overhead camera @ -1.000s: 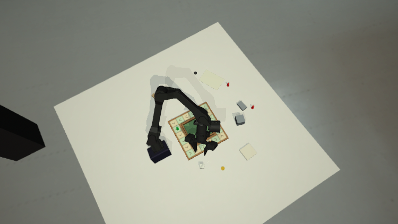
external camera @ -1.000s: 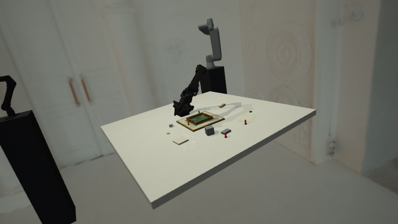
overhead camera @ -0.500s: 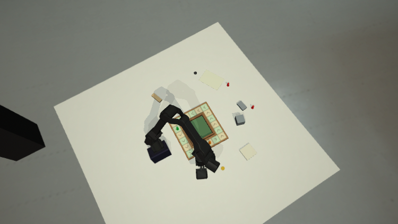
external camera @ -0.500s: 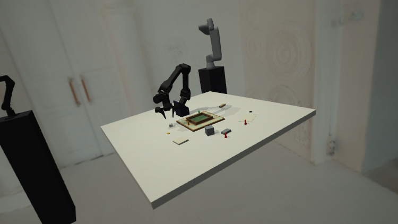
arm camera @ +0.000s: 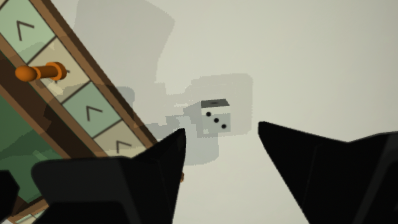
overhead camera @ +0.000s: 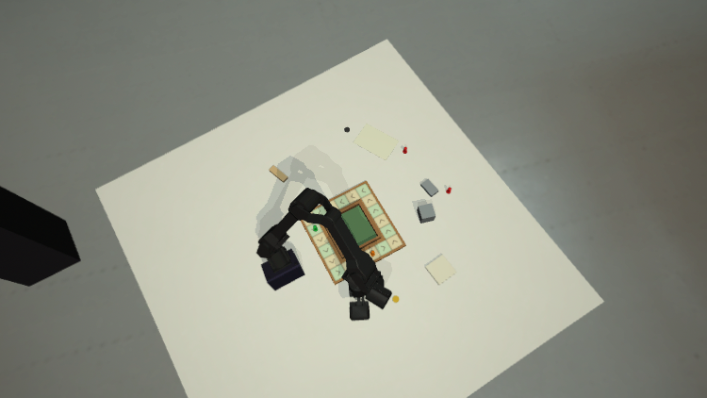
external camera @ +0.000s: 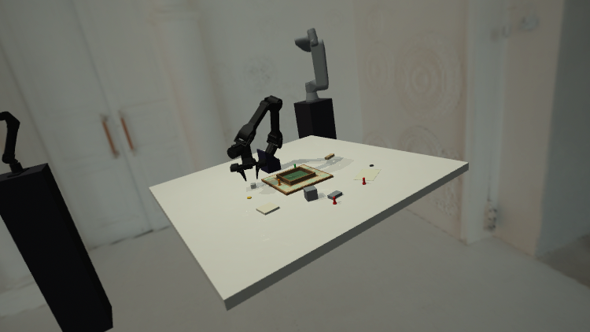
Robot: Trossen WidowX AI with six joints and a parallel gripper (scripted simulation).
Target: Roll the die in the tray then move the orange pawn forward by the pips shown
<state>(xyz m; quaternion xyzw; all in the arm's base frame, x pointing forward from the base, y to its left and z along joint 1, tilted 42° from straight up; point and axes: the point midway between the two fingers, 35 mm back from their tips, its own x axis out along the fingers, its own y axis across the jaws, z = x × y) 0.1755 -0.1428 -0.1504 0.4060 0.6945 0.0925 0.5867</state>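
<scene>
Right now my gripper tip is 30 mm above the white die. From my gripper tip the other things lie so: yellow disc 100 mm ahead, 70 mm to the right, 40 mm below; orange pawn 120 mm ahead, 100 mm to the left, 20 mm below; green tray 100 mm ahead, 210 mm to the left, 40 mm below.
</scene>
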